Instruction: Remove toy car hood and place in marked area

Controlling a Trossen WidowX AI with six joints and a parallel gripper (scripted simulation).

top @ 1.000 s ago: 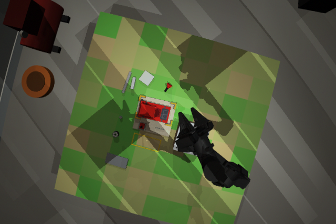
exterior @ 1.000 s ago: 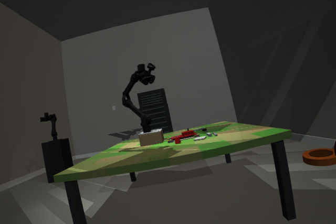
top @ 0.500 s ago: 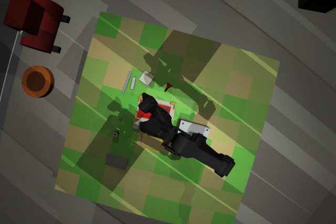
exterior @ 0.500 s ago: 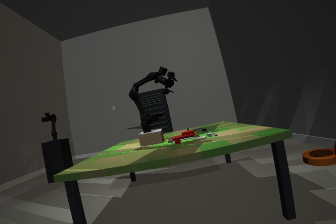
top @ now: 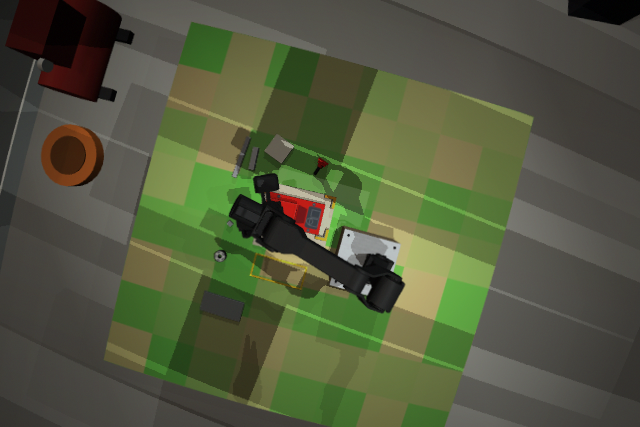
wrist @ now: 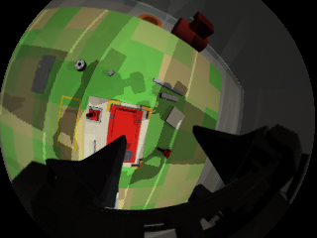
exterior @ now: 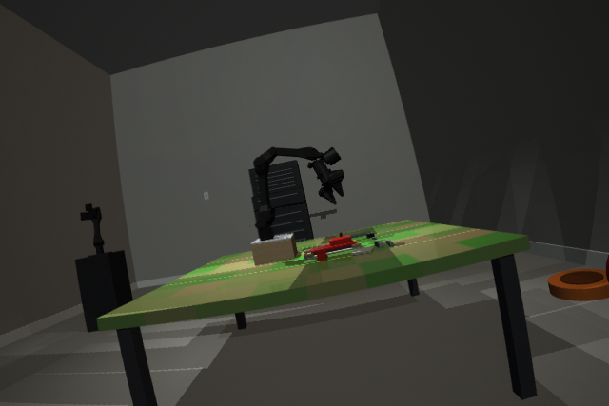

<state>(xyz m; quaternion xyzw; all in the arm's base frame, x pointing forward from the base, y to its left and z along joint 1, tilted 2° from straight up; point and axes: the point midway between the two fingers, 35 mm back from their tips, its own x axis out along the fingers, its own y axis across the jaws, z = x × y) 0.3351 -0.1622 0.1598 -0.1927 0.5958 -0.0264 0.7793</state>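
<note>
Now: the red hood 180 mm below my gripper tip, 40 mm to the left of it and 20 mm behind it. Round my gripper tip: grey plate: 410 mm to the left, 210 mm below, 160 mm ahead; beige panel: 210 mm below, 170 mm to the right, 10 mm ahead.
</note>
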